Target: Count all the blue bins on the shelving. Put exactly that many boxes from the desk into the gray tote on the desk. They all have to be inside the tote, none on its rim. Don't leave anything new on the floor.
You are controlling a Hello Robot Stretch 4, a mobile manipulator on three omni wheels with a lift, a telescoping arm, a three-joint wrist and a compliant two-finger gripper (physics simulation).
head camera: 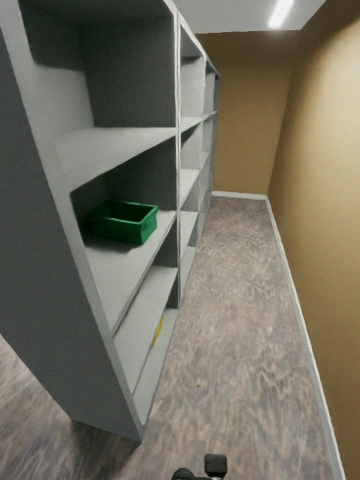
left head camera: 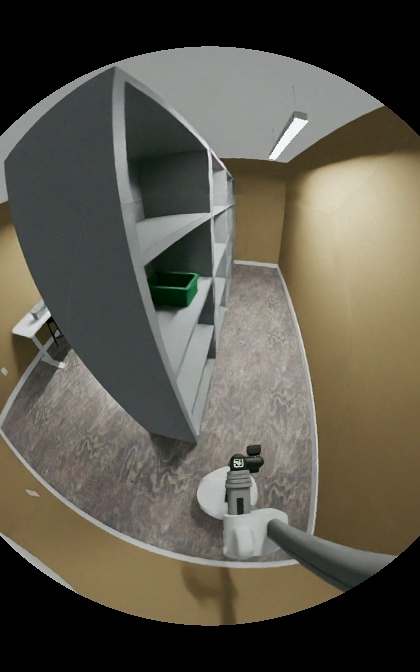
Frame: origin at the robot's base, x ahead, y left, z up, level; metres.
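Where they show: robot's base, origin of its link: (left head camera: 226, 492).
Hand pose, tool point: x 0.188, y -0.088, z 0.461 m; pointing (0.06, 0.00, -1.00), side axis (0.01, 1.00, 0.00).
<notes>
Each offset is from my tool point to the top centre of the thing. Level surfaces: height alone.
Grey shelving (head camera: 65, 280) (left head camera: 90, 240) stands on the left, seen along its open front. No blue bin shows in the parts of its compartments that I can see; the farther ones are seen too steeply to tell what they hold. A white desk @[dz +0.231 m] (left head camera: 25, 327) shows partly behind the shelving at the far left of the left head view, with a small pale grey object (left head camera: 38, 311) on it that I cannot make out. No boxes can be told apart there. My wrist shows at the bottom of both views; the gripper's fingers are hidden, so their state does not show.
A green bin @[dx +0.839, dy +0.415, dz +0.622 m] (head camera: 125, 222) (left head camera: 175, 290) sits on a middle shelf of the nearest column. Part of a yellow object @[dx +0.876, dy +0.440, dz -0.293 m] (head camera: 158, 331) shows low in that column. A floor aisle (head camera: 240, 300) (left head camera: 260, 350) runs between the shelving and the tan wall (head camera: 325, 200) (left head camera: 370, 300) on the right.
</notes>
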